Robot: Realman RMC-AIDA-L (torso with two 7-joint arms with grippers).
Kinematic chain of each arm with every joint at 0, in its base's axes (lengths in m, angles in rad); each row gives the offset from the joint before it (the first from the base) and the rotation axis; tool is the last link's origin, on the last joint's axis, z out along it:
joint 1: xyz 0 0 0.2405 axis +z
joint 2: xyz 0 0 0 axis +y
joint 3: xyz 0 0 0.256 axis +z
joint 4: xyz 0 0 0 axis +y
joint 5: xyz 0 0 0.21 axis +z
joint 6: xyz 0 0 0 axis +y
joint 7: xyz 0 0 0.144 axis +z
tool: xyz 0 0 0
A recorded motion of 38 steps. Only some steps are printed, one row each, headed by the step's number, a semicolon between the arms.
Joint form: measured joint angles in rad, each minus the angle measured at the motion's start. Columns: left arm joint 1, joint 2, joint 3, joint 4, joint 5, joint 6, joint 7; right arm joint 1, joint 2, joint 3, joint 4, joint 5, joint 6, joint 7.
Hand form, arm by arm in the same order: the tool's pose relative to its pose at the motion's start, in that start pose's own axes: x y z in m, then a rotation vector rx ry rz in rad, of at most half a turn. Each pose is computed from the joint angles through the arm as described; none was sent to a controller.
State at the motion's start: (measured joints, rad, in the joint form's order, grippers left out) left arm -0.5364 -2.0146 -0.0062 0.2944 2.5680 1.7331 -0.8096; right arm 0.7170 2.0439 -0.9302 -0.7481 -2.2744 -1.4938 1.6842
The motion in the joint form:
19: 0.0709 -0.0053 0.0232 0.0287 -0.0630 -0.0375 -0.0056; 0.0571 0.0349 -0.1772 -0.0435 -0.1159 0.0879 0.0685
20: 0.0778 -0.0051 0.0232 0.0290 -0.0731 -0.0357 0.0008; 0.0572 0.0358 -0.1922 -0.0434 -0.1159 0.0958 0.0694
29: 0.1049 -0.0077 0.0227 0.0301 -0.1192 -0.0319 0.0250; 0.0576 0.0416 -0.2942 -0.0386 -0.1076 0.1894 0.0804
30: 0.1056 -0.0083 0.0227 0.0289 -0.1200 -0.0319 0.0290; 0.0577 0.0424 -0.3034 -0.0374 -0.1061 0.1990 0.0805
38: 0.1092 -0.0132 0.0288 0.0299 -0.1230 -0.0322 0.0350; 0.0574 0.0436 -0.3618 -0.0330 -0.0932 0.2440 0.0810
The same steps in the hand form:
19: -0.0171 0.0039 -0.0195 0.1053 -0.0231 -0.0368; -0.0183 0.0023 0.0276 0.0314 0.1974 -0.1326
20: -0.0176 0.0045 -0.0213 0.1153 -0.0169 -0.0338; -0.0184 0.0028 0.0295 0.0326 0.2058 -0.1413
29: -0.0197 0.0068 -0.0275 0.1605 0.0113 -0.0233; -0.0206 0.0016 0.0431 0.0744 0.2432 -0.1969
30: -0.0199 0.0072 -0.0272 0.1607 0.0126 -0.0207; -0.0208 0.0015 0.0445 0.0782 0.2454 -0.2025
38: -0.0212 0.0091 -0.0260 0.1582 0.0125 -0.0187; -0.0217 0.0024 0.0519 0.0914 0.2610 -0.2368

